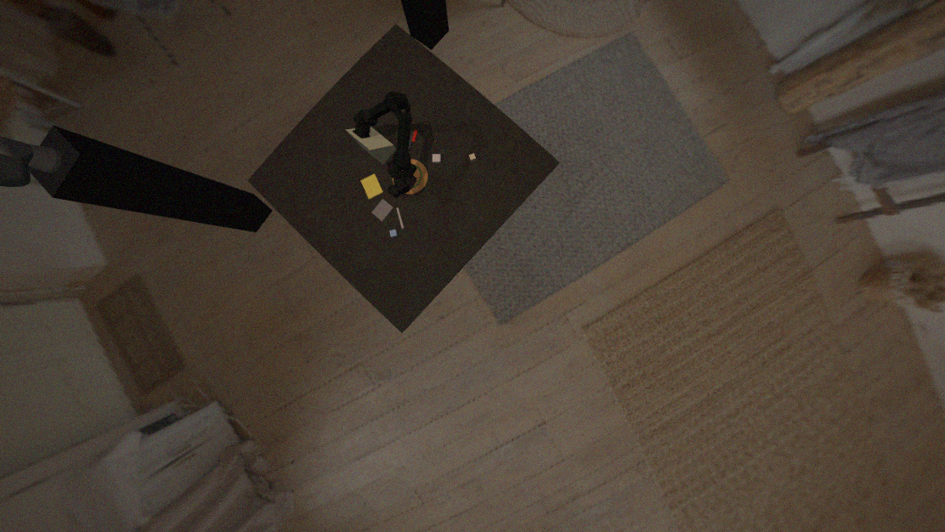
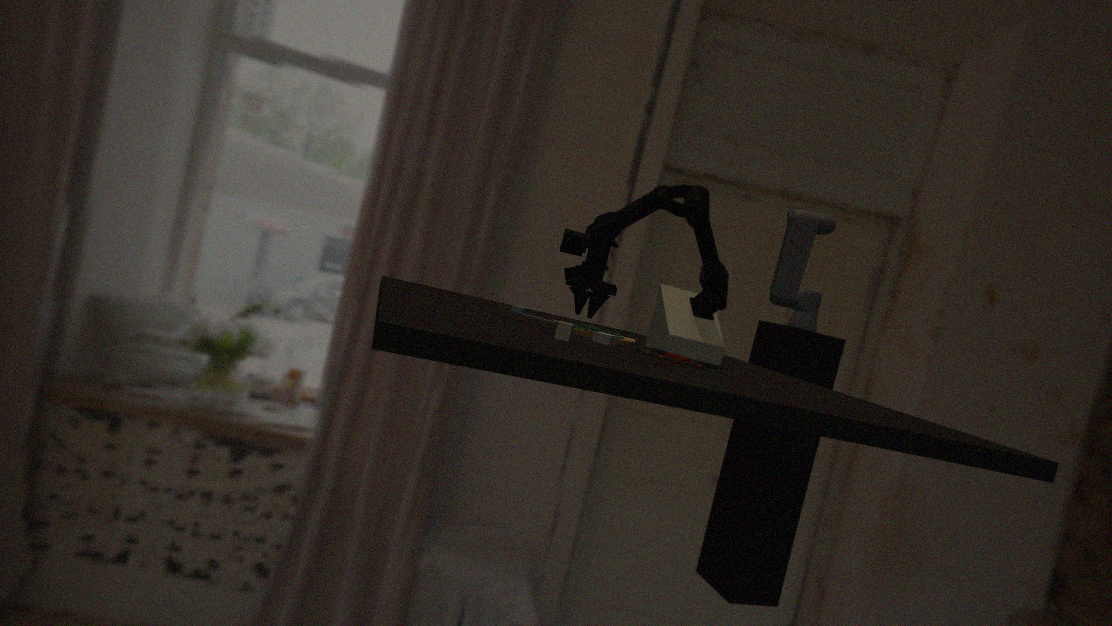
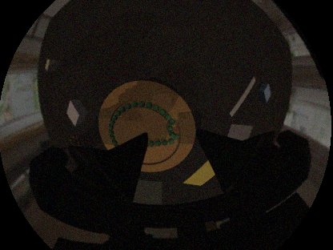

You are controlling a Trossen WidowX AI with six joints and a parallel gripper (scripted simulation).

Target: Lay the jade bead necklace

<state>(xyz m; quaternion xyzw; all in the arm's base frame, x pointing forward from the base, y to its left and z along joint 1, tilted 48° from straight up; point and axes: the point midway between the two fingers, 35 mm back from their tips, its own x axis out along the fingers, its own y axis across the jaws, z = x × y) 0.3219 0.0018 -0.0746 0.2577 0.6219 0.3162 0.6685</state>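
Right now my gripper tip is 50 mm to the right of the round bead board, 30 mm past it and 30 mm above it. Also, from my gripper tip: white stick: 160 mm to the right, 70 mm ahead, 40 mm below; then yellow square: 170 mm behind, 120 mm to the right, 40 mm below; then grey square: 190 mm to the right, 40 mm below, 30 mm behind.
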